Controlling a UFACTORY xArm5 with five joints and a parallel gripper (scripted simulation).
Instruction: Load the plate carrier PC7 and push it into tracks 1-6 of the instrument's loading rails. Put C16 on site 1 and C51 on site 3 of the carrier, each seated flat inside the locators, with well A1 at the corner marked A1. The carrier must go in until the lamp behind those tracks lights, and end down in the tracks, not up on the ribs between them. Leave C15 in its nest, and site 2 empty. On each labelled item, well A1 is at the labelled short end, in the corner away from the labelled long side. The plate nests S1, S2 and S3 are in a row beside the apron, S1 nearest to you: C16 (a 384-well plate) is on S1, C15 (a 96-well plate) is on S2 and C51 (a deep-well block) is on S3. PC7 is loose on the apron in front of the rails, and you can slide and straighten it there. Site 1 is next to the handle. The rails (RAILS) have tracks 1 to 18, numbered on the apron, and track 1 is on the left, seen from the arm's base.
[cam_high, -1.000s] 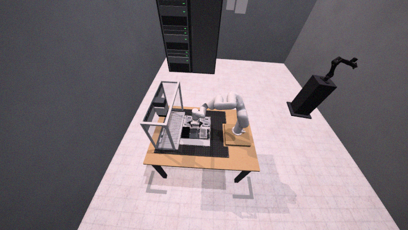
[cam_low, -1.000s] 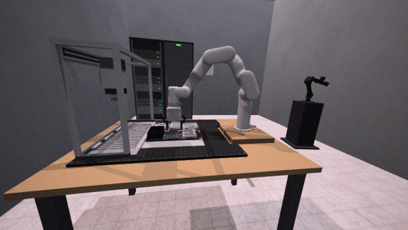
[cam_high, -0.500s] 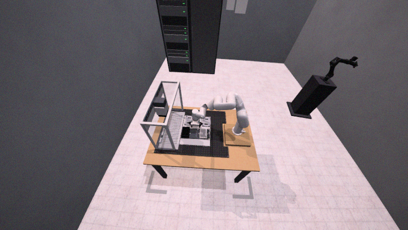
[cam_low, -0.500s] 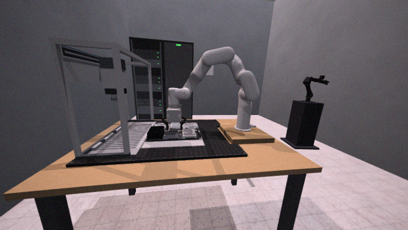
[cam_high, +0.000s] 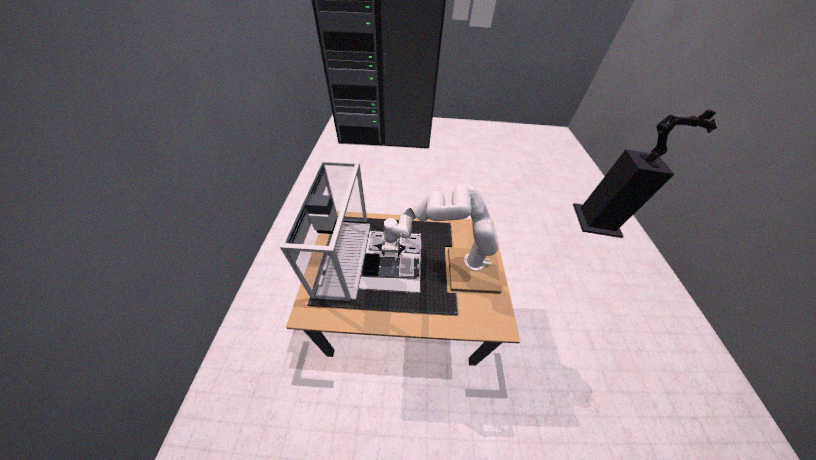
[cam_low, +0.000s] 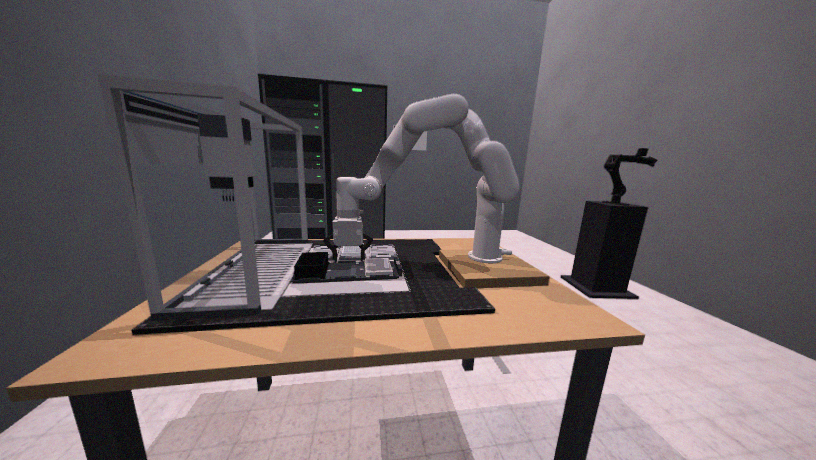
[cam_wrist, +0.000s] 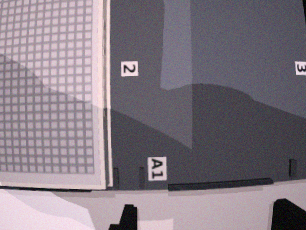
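Now: the grey plate carrier PC7 90 mm to the left of my hand and 10 mm behind it. From my hand the other things lie so: post (340 mm to the left, 230 mm above, 160 mm ahead); 96-well plate C15 (90 mm to the right).
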